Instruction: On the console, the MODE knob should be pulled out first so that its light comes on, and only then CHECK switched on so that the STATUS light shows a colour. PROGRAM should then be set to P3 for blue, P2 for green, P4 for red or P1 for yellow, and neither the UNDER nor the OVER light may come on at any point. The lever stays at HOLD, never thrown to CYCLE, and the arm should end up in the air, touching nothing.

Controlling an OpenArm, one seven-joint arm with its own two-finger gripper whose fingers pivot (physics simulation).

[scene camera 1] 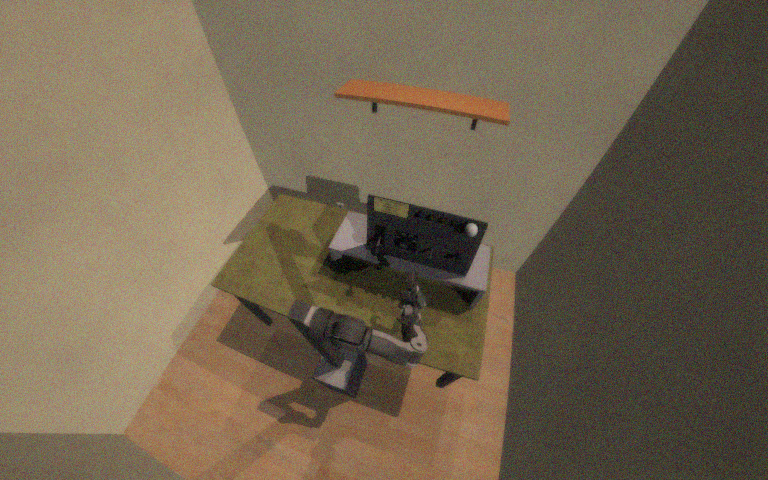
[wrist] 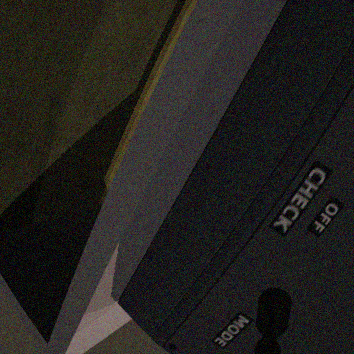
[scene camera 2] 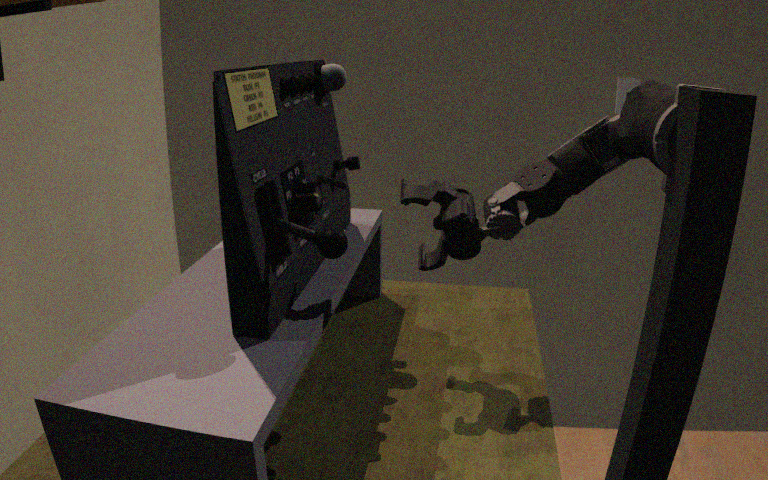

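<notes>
The dark console (scene camera 1: 390, 229) (scene camera 2: 294, 138) has a pale, uncoloured dome (scene camera 1: 471, 229) (scene camera 2: 333, 76) at its upper right; no coloured light shows. The lever (scene camera 2: 331, 244) is down at the HOLD end, away from CYCLE. The dark PROGRAM knob (scene camera 2: 305, 198) sits beside it; its setting is unreadable. A small knob (scene camera 2: 351, 163), probably MODE, sticks out farther right. In the wrist view, the CHECK label (wrist: 302, 199), OFF label (wrist: 327, 218) and MODE label (wrist: 232, 330) show, near a dark knob (wrist: 274, 311). My gripper (scene camera 1: 416, 286) (scene camera 2: 420, 227) is open, empty and in the air before the panel, apart from it.
The console stands on a pale riser (scene camera 1: 480, 270) (scene camera 2: 169, 322) on the green table (scene camera 1: 254, 271) (scene camera 2: 481, 328). A yellow note (scene camera 1: 391, 207) (scene camera 2: 252, 99) is on the panel's upper left. An orange shelf (scene camera 1: 421, 99) is on the wall above. The riser's front edge runs below the panel.
</notes>
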